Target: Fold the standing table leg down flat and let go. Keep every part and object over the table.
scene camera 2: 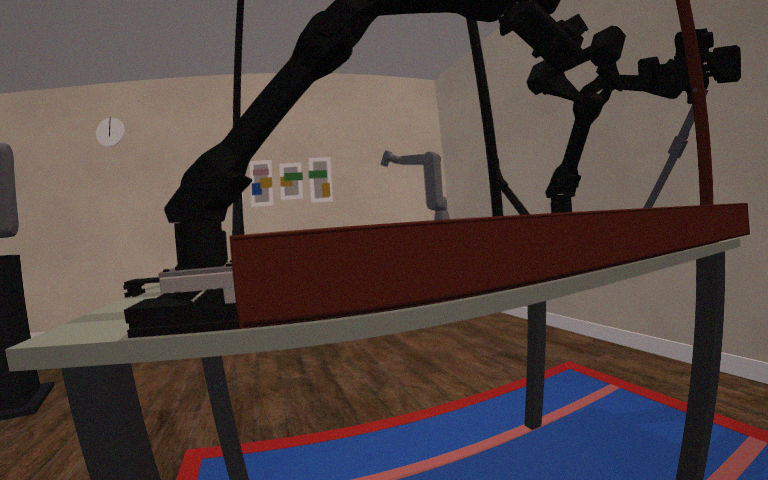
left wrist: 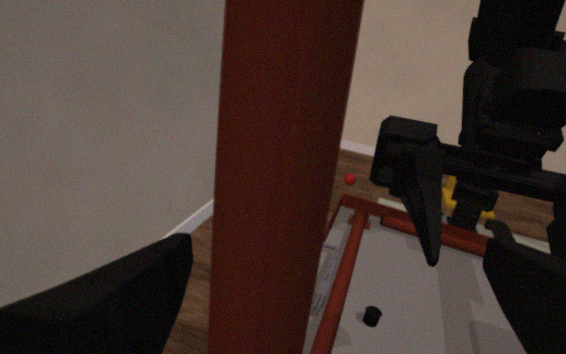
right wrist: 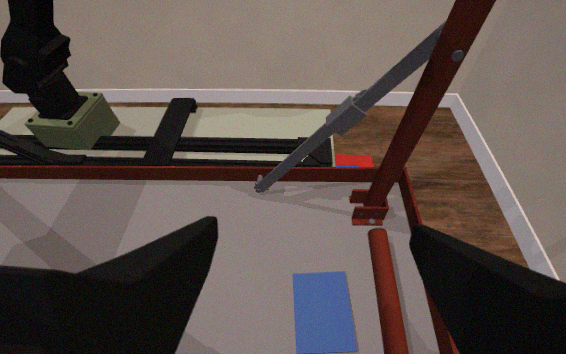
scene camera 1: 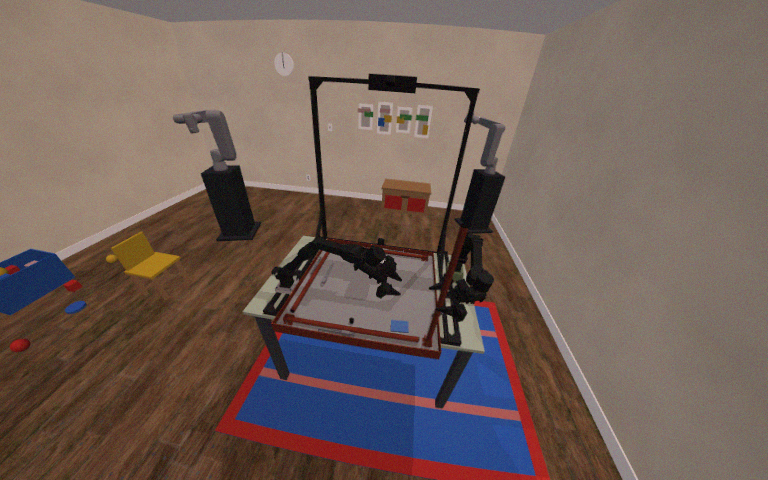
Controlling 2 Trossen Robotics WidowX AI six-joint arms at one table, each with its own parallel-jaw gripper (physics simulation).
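Places are measured from the left arm's base along level axes (x right, y down, z ahead), in centimetres.
Where they show: left gripper, fingertip midpoint: (scene camera 2: 678, 58) (left wrist: 339, 250) (scene camera 1: 432, 298); right gripper, fingertip midpoint: (scene camera 2: 602, 96) (right wrist: 314, 231) (scene camera 1: 400, 287); left arm's base at its link origin: (right wrist: 64, 107) (scene camera 1: 455, 268); right arm's base at its link origin: (scene camera 2: 201, 266) (left wrist: 461, 226) (scene camera 1: 287, 283).
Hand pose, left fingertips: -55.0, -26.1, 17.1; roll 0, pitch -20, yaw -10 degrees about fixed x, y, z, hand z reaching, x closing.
Things, the pixels of their top centre, and the offset from my left fingertips, as dx, dy, dz. "spot": a spot on its surface instead. Level surfaces: height alone.
- hinge bracket at a spot on its surface: (right wrist: 370, 215) spot: +0.4, +27.8, -1.7
- upturned table's grey panel at its surface level: dy +29.8
- straight grey brace at a spot on its surface: (right wrist: 305, 145) spot: +9.7, +18.9, -4.9
- blue rectangle at a spot on its surface: (right wrist: 325, 312) (scene camera 1: 398, 326) spot: +5.8, +28.7, +10.8
- small black cylinder at its top centre: (left wrist: 374, 309) (scene camera 1: 351, 319) +2.6, +27.0, +33.3
The standing red-brown leg (scene camera 1: 451, 271) (scene camera 2: 701, 141) (left wrist: 280, 175) (right wrist: 420, 105) rises from a hinge bracket (right wrist: 370, 215) at one corner of the upturned table's grey panel (scene camera 1: 416, 302). A straight grey brace (scene camera 2: 668, 158) (right wrist: 305, 145) with a sliding collar runs from the leg down to the panel. My left gripper (scene camera 1: 434, 298) (left wrist: 339, 250) is open. In the left wrist view the leg passes between its two fingers, nearer the left one; whether it touches is not clear. My right gripper (scene camera 1: 399, 285) (right wrist: 314, 231) is open and empty above the panel.
Red-brown legs lie folded along the panel's sides, one (scene camera 1: 351, 329) (left wrist: 345, 280) (right wrist: 387, 290) ending near the bracket. A blue rectangle (scene camera 1: 399, 326) (right wrist: 325, 312) and a small black cylinder (scene camera 1: 351, 320) (left wrist: 372, 316) are on the panel. A black overhead frame (scene camera 1: 318, 164) stands behind.
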